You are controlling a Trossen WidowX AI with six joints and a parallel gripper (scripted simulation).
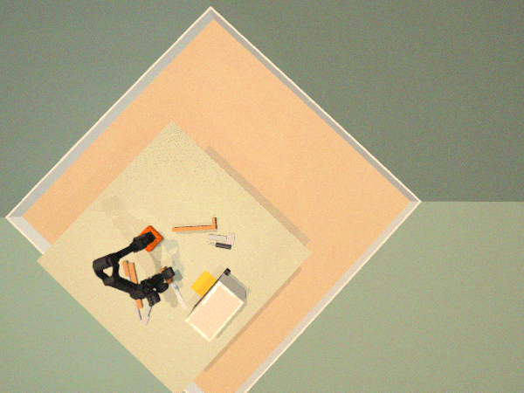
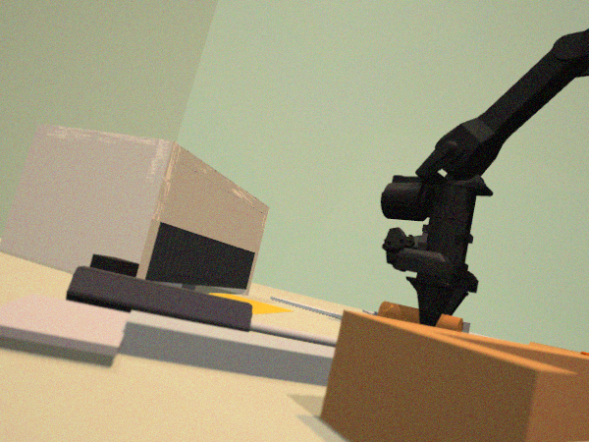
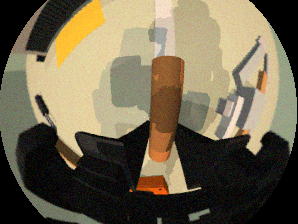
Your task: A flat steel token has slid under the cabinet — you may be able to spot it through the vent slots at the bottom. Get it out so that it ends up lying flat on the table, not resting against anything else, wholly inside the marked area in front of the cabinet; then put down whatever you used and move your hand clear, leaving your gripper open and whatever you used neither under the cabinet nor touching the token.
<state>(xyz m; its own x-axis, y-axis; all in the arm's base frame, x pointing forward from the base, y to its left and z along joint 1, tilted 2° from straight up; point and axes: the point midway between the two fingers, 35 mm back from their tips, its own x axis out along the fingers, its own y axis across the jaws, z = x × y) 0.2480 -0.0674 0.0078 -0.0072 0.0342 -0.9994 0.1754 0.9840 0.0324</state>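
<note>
The dark screwdriver lies 6 cm ahead of my gripper tip and 38 cm to the left of it. From my gripper tip the other things lie so: token 29 cm ahead, 18 cm to the left, 1 cm below; orange stick 6 cm behind, 21 cm to the right.
</note>
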